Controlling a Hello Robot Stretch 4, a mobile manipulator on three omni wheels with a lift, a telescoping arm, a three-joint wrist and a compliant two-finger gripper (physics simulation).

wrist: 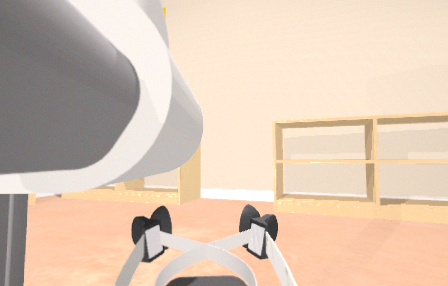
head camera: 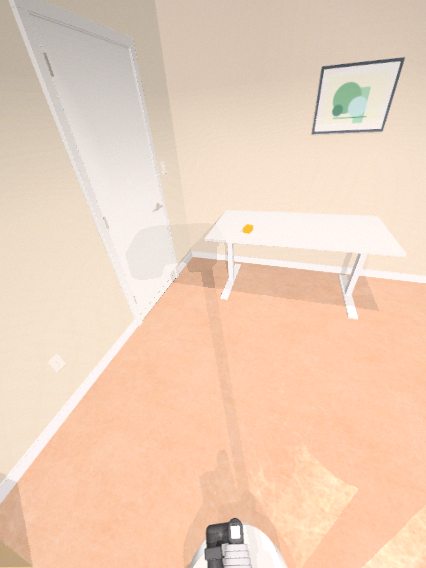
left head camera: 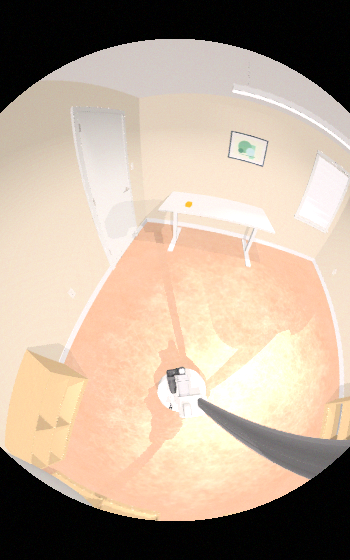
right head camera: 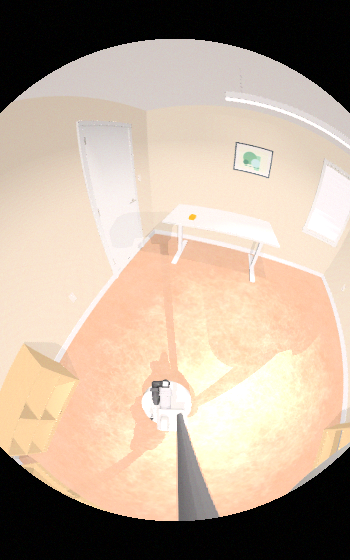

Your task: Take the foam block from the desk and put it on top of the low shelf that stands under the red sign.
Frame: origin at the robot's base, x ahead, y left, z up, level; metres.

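Seen in the pictures: gripper, between the fingertips: (wrist: 205,222) (left head camera: 176,408).
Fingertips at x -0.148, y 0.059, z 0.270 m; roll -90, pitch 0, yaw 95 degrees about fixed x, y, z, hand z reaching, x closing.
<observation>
A point is followed by its place in that frame.
The foam block (head camera: 248,229) @[x 1.929, y -0.288, z 0.730 m] (left head camera: 188,204) @[x 1.932, y -0.286, z 0.725 m] (right head camera: 192,217) @[x 1.927, y -0.294, z 0.723 m] is small and orange-yellow. It lies on the left part of the white desk (head camera: 310,232) @[x 1.859, y -0.820, z 0.693 m] (left head camera: 225,207) @[x 1.964, y -0.822, z 0.692 m] (right head camera: 230,221) @[x 1.938, y -0.823, z 0.692 m] against the far wall. My gripper (wrist: 205,222) @[x -0.148, y 0.059, z 0.270 m] is open in the wrist view, its two dark fingertips wide apart with floor behind them; it is far from the desk. Low wooden shelves show in the wrist view, one at the right (wrist: 375,165) @[x -1.552, y 0.939, z 0.284 m] and one partly hidden behind my own body at the left (wrist: 190,175) @[x -2.168, y -0.251, z 0.188 m]. The red sign does not show, so I cannot tell which shelf stands under it.
A white door (head camera: 100,130) @[x 1.843, y 0.717, z 1.543 m] (left head camera: 102,175) @[x 1.852, y 0.714, z 1.228 m] (right head camera: 112,190) @[x 1.916, y 0.691, z 1.157 m] is in the left wall. A wooden shelf unit (left head camera: 22,385) @[x -0.128, y 1.278, z 0.583 m] (right head camera: 20,380) @[x -0.138, y 1.170, z 0.583 m] stands at the lower left of both side head views. A framed picture (head camera: 350,102) @[x 2.303, y -1.142, z 1.591 m] hangs above the desk. My mast (left head camera: 270,435) @[x -0.058, y -0.088, z 1.256 m] (right head camera: 192,475) @[x -0.055, y -0.101, z 1.273 m] crosses those views.
</observation>
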